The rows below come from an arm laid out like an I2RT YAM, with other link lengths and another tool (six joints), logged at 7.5 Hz.
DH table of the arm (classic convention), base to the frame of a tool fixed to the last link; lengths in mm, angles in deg. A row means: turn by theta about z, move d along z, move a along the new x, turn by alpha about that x. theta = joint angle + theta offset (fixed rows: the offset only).
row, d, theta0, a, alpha
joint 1, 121.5, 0.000, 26.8, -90.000
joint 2, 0.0, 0.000, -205.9, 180.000
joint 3, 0.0, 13.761, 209.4, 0.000
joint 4, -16.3, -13.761, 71.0, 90.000
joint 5, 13.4, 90.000, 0.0, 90.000
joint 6, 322.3, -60.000, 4.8, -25.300
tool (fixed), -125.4, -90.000, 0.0, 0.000
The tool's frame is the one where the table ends.
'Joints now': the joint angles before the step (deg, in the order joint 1, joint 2, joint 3, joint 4, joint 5, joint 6). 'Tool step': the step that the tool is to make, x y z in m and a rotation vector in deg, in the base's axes. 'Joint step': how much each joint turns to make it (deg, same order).
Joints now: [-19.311, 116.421, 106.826, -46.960, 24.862, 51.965]
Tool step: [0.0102, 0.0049, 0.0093, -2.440, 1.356, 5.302]
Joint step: [-0.005, -0.185, 1.248, 0.797, -0.746, -6.518]
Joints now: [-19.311, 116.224, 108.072, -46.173, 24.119, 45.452]
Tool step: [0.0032, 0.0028, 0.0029, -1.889, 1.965, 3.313]
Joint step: [-0.001, 0.014, 0.775, -0.149, 0.022, -4.504]
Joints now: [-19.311, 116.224, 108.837, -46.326, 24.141, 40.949]
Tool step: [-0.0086, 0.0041, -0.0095, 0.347, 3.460, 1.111]
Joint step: [-0.018, 0.004, 0.013, -2.764, 0.024, -1.527]
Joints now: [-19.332, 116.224, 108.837, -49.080, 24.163, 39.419]
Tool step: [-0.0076, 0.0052, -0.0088, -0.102, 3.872, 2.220]
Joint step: [-0.005, 0.001, 0.008, -2.454, -0.024, -2.868]
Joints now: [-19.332, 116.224, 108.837, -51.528, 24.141, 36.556]
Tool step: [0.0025, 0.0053, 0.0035, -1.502, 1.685, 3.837]
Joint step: [0.153, -0.532, 0.237, -0.004, -0.240, -4.568]
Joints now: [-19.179, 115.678, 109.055, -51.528, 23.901, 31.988]
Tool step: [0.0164, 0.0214, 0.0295, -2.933, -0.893, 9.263]
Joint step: [1.108, -2.451, 1.965, 0.766, -2.561, -8.814]
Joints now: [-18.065, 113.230, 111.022, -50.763, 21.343, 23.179]
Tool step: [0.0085, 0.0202, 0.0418, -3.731, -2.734, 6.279]
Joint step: [1.658, -3.551, 2.273, -0.074, -0.854, -5.685]
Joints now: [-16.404, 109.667, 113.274, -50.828, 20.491, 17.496]
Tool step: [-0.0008, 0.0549, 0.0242, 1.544, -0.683, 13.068]
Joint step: [1.613, -4.968, 0.066, -2.761, -9.162, -7.369]
